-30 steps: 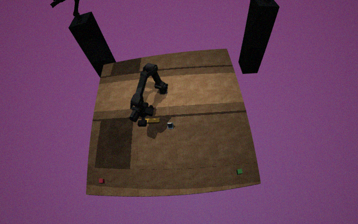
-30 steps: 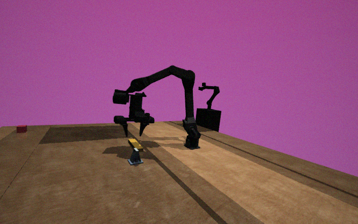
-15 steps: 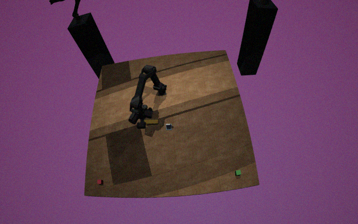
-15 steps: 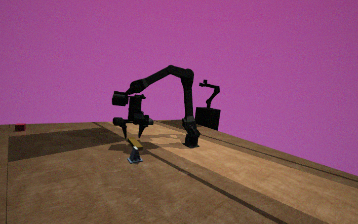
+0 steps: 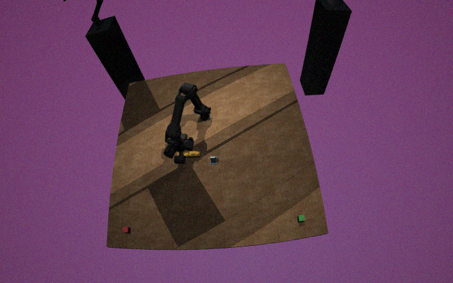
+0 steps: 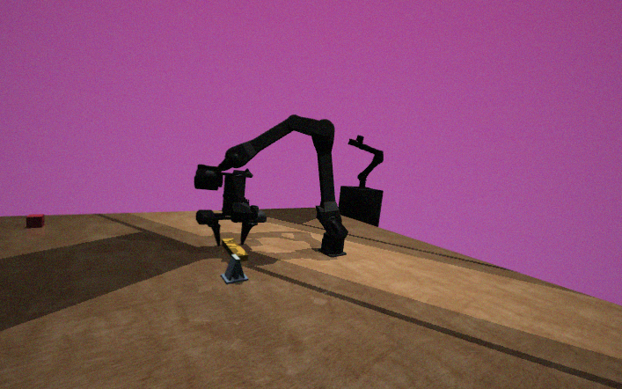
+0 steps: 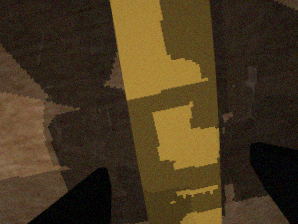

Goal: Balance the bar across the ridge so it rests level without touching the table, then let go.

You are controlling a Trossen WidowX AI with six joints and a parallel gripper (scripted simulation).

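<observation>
Now: gripper tip 3 cm to the right of the yellow bar. The rest, counted from my gripper tip: green cube (47 cm ahead, 64 cm to the left, 1 cm above); dark blue ridge (5 cm ahead, 18 cm to the left, 2 cm above); red cube (47 cm ahead, 36 cm to the right, 1 cm above).
</observation>
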